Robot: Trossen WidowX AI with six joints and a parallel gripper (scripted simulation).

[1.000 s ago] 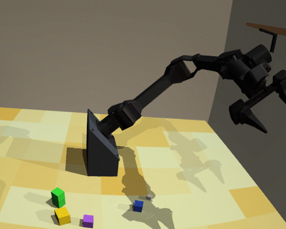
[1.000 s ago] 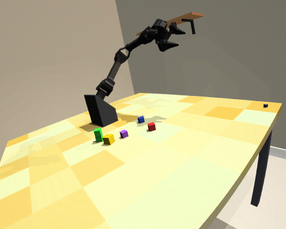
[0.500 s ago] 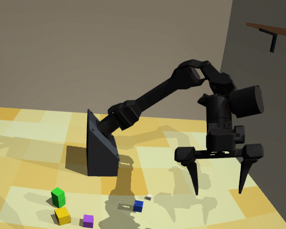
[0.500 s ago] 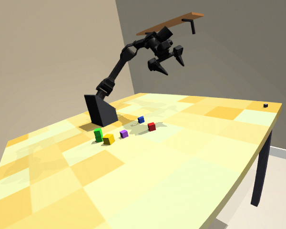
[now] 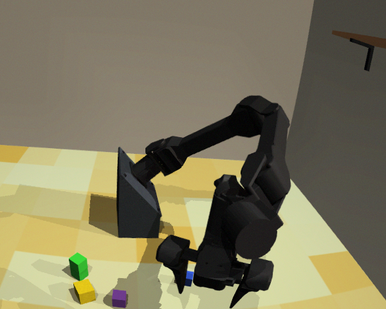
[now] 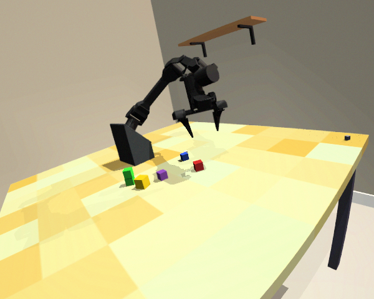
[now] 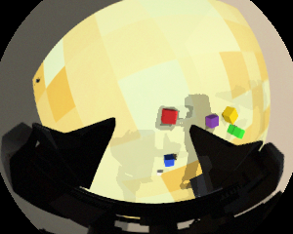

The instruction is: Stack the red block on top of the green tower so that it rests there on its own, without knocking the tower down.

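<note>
Right now my gripper tip is 3 cm past the red block, 3 cm to the left of it and 11 cm above it. The rest, counted from my gripper tip: purple block: 11 cm behind, 14 cm to the right, 11 cm below; blue block: 16 cm behind, 3 cm to the left, 11 cm below; small white block: 20 cm behind, 8 cm to the left, 12 cm below.
</note>
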